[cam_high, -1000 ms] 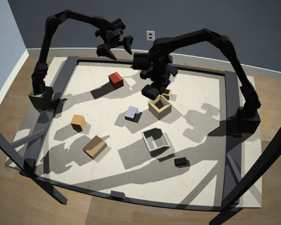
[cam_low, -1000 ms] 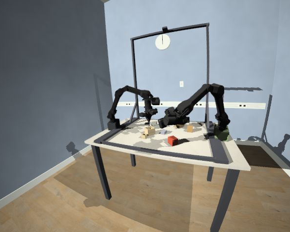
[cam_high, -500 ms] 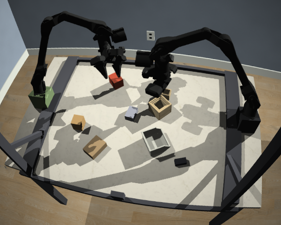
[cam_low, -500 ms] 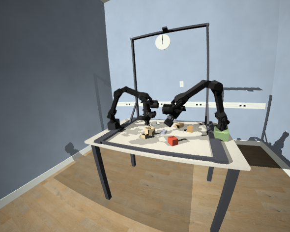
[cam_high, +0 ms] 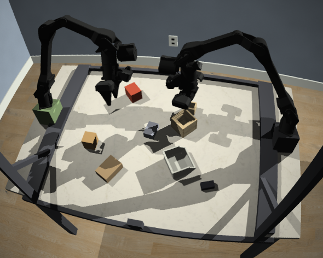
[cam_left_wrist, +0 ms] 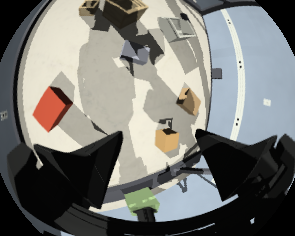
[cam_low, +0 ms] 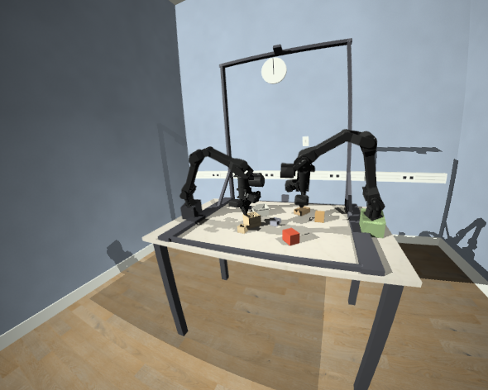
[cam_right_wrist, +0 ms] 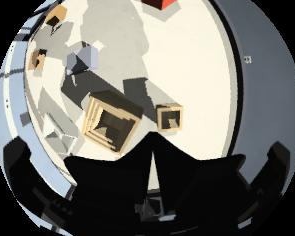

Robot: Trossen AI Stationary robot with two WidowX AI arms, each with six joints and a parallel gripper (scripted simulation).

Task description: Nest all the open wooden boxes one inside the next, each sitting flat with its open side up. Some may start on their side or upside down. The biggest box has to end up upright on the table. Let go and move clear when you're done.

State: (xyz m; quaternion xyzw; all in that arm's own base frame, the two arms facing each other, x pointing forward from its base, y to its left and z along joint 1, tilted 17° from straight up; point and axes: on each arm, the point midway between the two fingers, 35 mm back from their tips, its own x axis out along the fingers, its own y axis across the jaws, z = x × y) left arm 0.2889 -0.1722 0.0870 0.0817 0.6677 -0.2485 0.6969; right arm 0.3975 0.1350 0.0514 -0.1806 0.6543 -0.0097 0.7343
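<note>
The small wooden box is 3 cm ahead of my right hand, 1 cm to the right of it and 10 cm below it. Round my right hand: large wooden box 6 cm behind, 1 cm to the left, 10 cm below; grey-blue cube 10 cm behind, 13 cm to the left, 10 cm below; grey open tray 23 cm behind, 9 cm below.
</note>
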